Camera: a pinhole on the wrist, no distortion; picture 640 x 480 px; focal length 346.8 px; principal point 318.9 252.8 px. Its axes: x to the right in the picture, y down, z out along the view. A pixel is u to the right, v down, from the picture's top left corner.
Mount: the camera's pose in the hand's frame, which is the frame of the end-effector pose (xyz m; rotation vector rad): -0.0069 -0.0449 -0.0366 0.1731 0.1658 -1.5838
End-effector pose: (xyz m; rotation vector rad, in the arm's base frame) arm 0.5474 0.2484 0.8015 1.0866 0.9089 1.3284
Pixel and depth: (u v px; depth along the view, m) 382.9 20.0 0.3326
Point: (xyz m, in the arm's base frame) 0.8436 0.0038 0.6929
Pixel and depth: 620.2 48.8 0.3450
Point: 0.8737 0.0379 0.4577
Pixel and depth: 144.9 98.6 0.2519
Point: 0.7585 0.1091 0.8822
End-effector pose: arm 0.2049 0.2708 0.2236 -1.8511 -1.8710 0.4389
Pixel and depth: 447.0 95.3 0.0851
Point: 0.1042 0.2246 0.2351
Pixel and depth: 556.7 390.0 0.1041
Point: 0.0625 0.3023 0.2586
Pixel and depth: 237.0 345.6 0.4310
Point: -0.0442 0.4160 -0.0850
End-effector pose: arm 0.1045 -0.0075 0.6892 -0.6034 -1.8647 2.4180
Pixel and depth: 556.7 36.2 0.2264
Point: 0.1468 -0.1179 0.9905
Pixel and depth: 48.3 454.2 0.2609
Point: -0.0947 -0.2394 0.6128
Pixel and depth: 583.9 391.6 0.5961
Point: -0.3713 -0.1917 1.3023
